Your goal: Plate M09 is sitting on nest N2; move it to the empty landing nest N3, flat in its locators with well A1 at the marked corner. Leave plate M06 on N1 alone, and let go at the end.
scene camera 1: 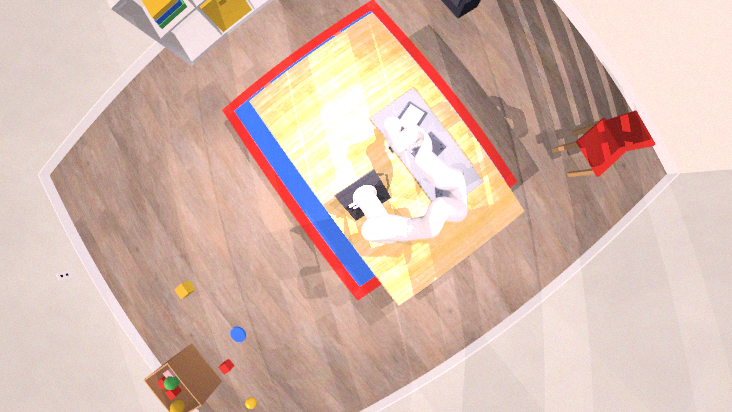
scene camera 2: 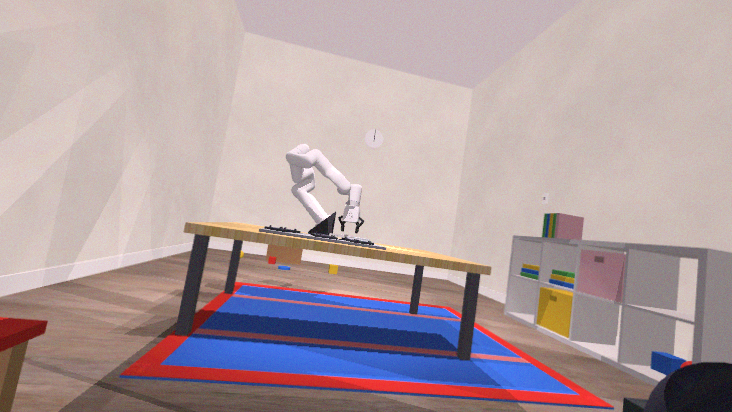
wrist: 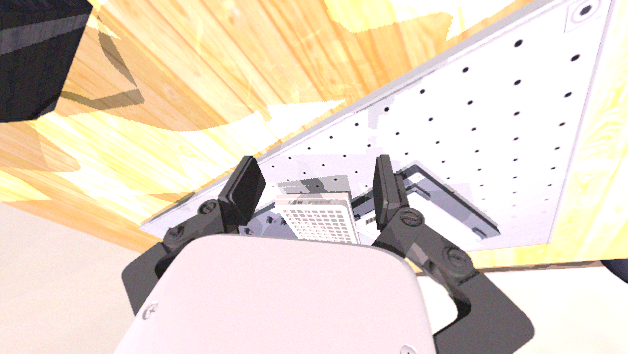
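Note:
A white plate with a grid of wells (wrist: 320, 220) shows between and beyond the fingers in the wrist view; it looks like M09, but its side print is not clearly legible. It is skewed relative to the nests; how it is supported is hard to tell. A dark nest (scene camera 1: 436, 144) (wrist: 266, 226) lies beside and partly behind it. A dark-framed nest (wrist: 450, 202) to its right carries a flat white piece (scene camera 1: 412, 113). I cannot tell the nest numbers or the marked corner. My gripper (scene camera 1: 402, 149) (scene camera 2: 350, 231) (wrist: 314, 169) is open and empty above the board.
The perforated grey board (scene camera 1: 463, 166) (wrist: 537, 112) lies on the wooden table (scene camera 1: 307, 133) (scene camera 2: 435, 258) (wrist: 200, 65). A dark block (wrist: 40, 60) stands at the wrist view's upper left. The arm hides part of the board in scene camera 1.

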